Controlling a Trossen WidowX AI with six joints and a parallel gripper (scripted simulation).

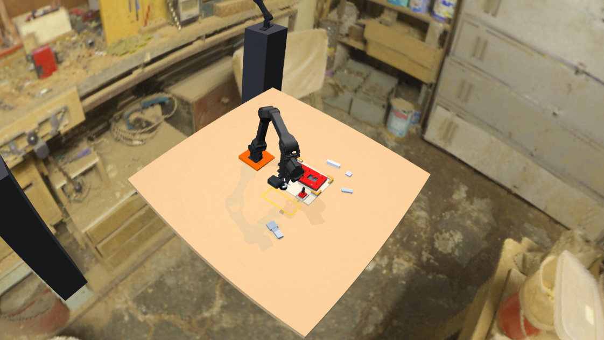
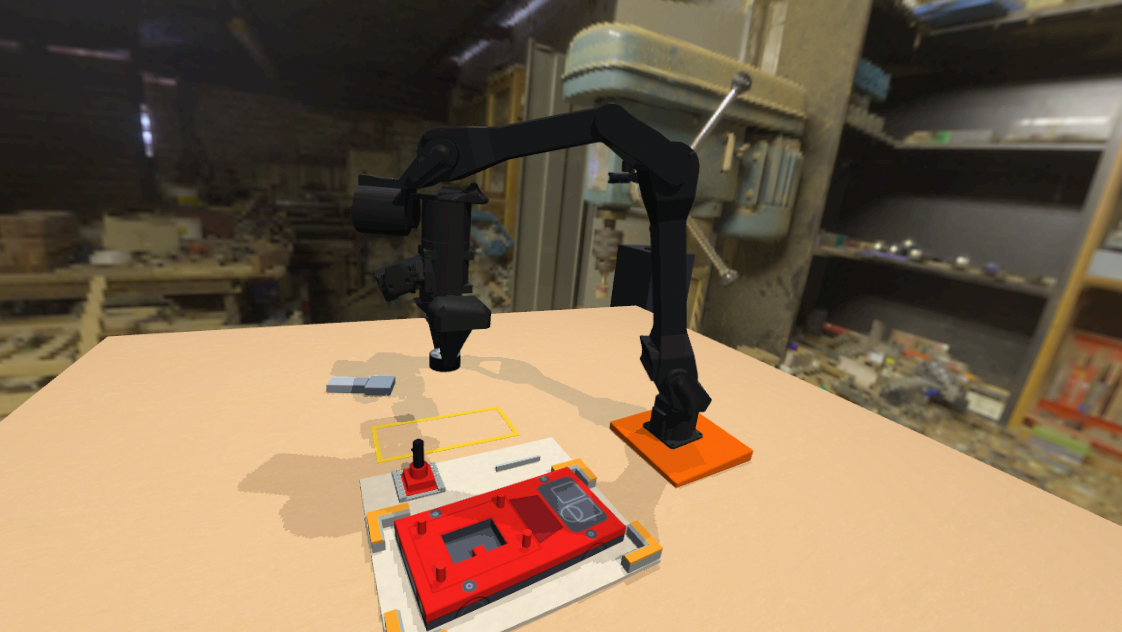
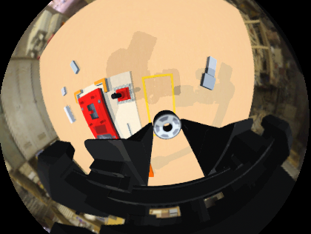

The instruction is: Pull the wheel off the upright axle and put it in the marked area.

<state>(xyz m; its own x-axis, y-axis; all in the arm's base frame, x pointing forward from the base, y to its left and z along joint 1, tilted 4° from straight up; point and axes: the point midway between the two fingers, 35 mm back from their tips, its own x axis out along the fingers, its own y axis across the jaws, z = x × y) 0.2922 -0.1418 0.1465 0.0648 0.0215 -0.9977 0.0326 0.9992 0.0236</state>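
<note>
My gripper tip is 6 cm short of the black upright axle, 10 cm to the right of it and 8 cm above it. Also, from my gripper tip: wheel: right at my gripper tip.
</note>
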